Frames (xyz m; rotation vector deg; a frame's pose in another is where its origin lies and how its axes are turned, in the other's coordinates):
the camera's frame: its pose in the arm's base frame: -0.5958 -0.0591 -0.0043 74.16 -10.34 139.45
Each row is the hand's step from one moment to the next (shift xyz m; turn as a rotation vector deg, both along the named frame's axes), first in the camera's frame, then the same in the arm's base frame.
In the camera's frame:
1: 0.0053 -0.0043 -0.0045 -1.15 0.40 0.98
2: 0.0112 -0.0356 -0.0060 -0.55 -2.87 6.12
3: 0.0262 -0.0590 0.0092 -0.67 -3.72 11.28
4: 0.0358 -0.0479 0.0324 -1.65 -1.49 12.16
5: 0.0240 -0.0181 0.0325 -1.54 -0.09 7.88
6: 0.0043 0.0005 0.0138 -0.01 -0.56 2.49
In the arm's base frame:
1: -0.0045 0.0067 0.0015 1.18 -0.95 -0.36
2: 0.0034 0.0375 0.0036 6.11 0.76 2.85
3: 0.0166 0.0587 0.0230 10.48 0.04 5.63
4: 0.0254 0.0444 0.0448 10.80 -2.53 5.46
5: 0.0199 0.0138 0.0370 6.90 -2.57 3.21
6: 0.0083 -0.0032 0.0114 2.14 -0.20 1.37

